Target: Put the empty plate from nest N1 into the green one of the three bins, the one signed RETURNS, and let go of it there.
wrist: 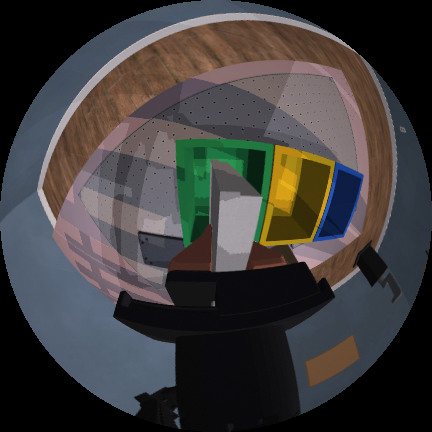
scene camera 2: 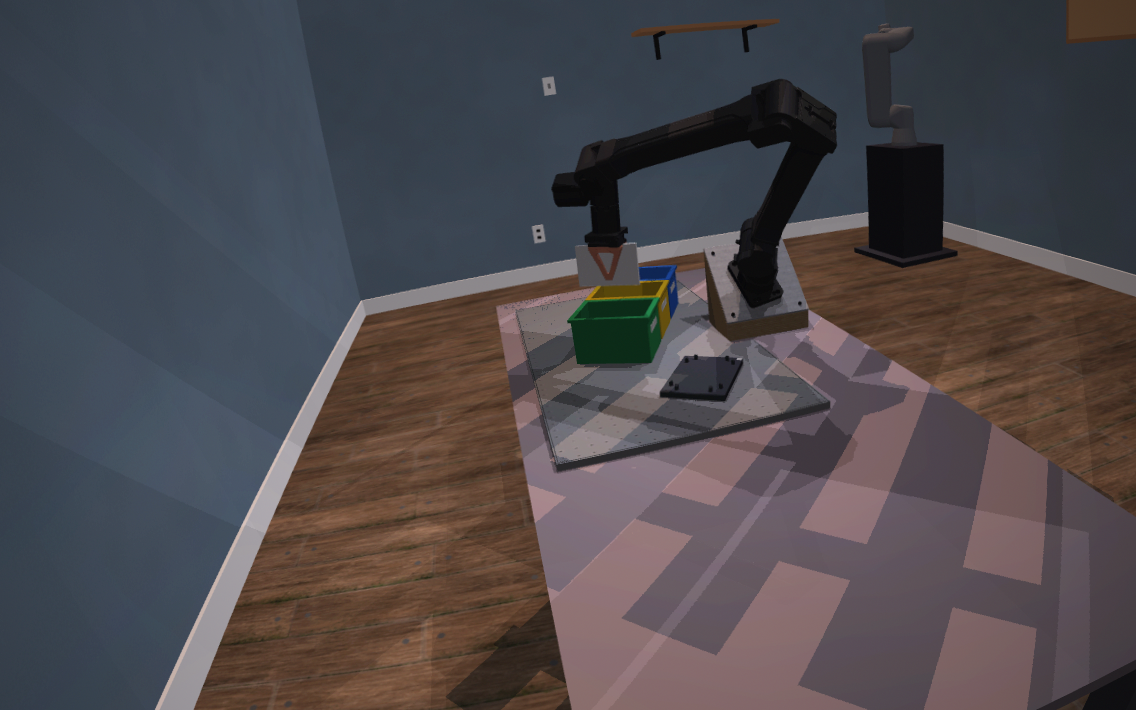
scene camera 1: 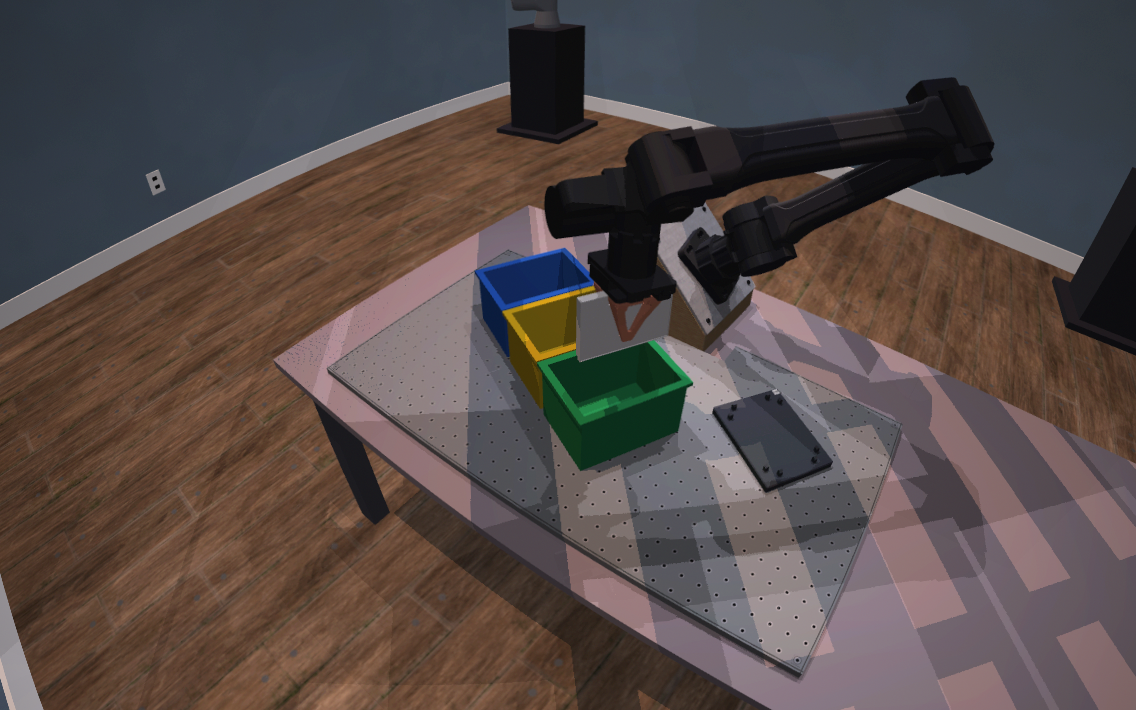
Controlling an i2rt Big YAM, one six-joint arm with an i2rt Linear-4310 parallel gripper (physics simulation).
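Where they show: gripper, fingertip midpoint: [scene camera 2: 609,279] [scene camera 1: 623,337]; arm's base at its link origin: [scene camera 2: 754,281] [scene camera 1: 706,266].
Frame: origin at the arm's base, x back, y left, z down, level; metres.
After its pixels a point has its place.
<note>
The light grey, flat rectangular plate [scene camera 1: 594,328] {x -0.378, y -0.014, z -0.105 m} [scene camera 2: 628,264] {x -0.303, y 0.034, z -0.103 m} [wrist: 240,215] {x -0.382, y -0.026, z -0.145 m} is held upright on its edge. My gripper [scene camera 1: 625,334] {x -0.338, y 0.006, z -0.073 m} [scene camera 2: 609,276] {x -0.338, y 0.006, z -0.073 m} [wrist: 216,229] {x -0.338, y 0.006, z -0.073 m} is shut on it, with an orange-brown finger on each broad face. The plate hangs above the green bin [scene camera 1: 632,431] {x -0.366, y 0.045, z 0.053 m} [scene camera 2: 615,341] {x -0.355, y 0.051, z 0.046 m} [wrist: 225,143] {x -0.400, y -0.045, z -0.005 m}; in the wrist view the bin's opening lies below it. In the second scene view the plate's lower edge is higher than the bin's rim. The bin has a small pale label, too small to read. Part of the bin's inside is hidden behind the plate.
The yellow bin [scene camera 1: 526,368] {x -0.340, y -0.146, z 0.051 m} [scene camera 2: 666,313] {x -0.188, y -0.089, z 0.062 m} [wrist: 287,185] {x -0.256, y -0.137, z 0.089 m} stands beside the green one, and the blue bin [scene camera 1: 494,318] {x -0.270, y -0.261, z 0.050 m} [scene camera 2: 672,293] {x -0.134, y -0.176, z 0.047 m} [wrist: 342,202] {x -0.164, y -0.269, z 0.035 m} beyond it. A dark studded plate [scene camera 1: 770,439] {x -0.251, y 0.218, z 0.084 m} [scene camera 2: 703,376] {x -0.243, y 0.229, z 0.083 m} [wrist: 161,249] {x -0.261, y 0.217, z 0.083 m} lies on the perforated board [scene camera 1: 418,385] {x -0.427, y -0.299, z 0.096 m} [scene camera 2: 586,418] {x -0.479, y 0.252, z 0.095 m} [wrist: 225,105] {x -0.467, y -0.095, z 0.095 m}.
</note>
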